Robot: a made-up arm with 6 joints.
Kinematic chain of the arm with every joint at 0, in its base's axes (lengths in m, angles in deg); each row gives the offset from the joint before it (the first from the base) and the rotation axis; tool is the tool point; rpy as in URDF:
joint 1: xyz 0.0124 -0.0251 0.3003 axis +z
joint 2: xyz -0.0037 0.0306 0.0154 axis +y
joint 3: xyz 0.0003 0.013 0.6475 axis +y
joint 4: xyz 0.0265 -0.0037 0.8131 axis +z
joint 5: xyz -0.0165 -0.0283 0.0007 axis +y
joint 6: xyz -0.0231 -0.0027 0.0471 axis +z
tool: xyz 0.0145 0.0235 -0.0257 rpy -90 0 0
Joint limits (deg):
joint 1: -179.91..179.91
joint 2: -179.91..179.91
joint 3: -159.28..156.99
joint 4: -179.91..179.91
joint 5: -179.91..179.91
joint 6: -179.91..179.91
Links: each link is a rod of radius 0.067 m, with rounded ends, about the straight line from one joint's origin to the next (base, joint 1, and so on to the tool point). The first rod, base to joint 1, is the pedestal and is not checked.
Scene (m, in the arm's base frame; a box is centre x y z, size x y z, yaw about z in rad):
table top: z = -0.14
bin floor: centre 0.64 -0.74 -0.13 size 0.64 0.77 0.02 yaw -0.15
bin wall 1: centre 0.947 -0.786 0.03 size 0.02 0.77 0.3 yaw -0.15
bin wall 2: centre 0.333 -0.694 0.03 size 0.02 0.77 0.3 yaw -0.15
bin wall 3: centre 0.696 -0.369 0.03 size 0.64 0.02 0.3 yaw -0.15
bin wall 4: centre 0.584 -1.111 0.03 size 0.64 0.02 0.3 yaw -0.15
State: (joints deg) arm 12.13 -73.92 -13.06 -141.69 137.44 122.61
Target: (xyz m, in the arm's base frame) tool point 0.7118 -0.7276 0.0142
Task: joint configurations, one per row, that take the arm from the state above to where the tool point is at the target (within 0.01 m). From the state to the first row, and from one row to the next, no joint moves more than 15 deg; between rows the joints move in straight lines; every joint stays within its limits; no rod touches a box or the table.
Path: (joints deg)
1: 26.00 -69.24 -22.14 -141.01 138.76 122.52
2: 39.86 -64.56 -31.22 -140.34 140.08 122.43
3: 53.73 -59.88 -40.31 -139.66 141.40 122.34
4: 67.59 -55.20 -49.39 -138.99 142.72 122.25
5: 81.46 -50.53 -58.47 -138.31 144.04 122.16
6: 95.33 -45.85 -67.55 -137.64 145.36 122.07
7: 109.19 -41.17 -76.63 -136.96 146.68 121.98
8: 123.06 -36.49 -85.71 -136.29 148.00 121.89
9: 136.92 -31.81 -94.80 -135.61 149.32 121.80
10: 136.93 -42.95 -92.50 -135.63 148.18 121.77
11: 136.94 -54.09 -90.20 -135.65 147.04 121.74

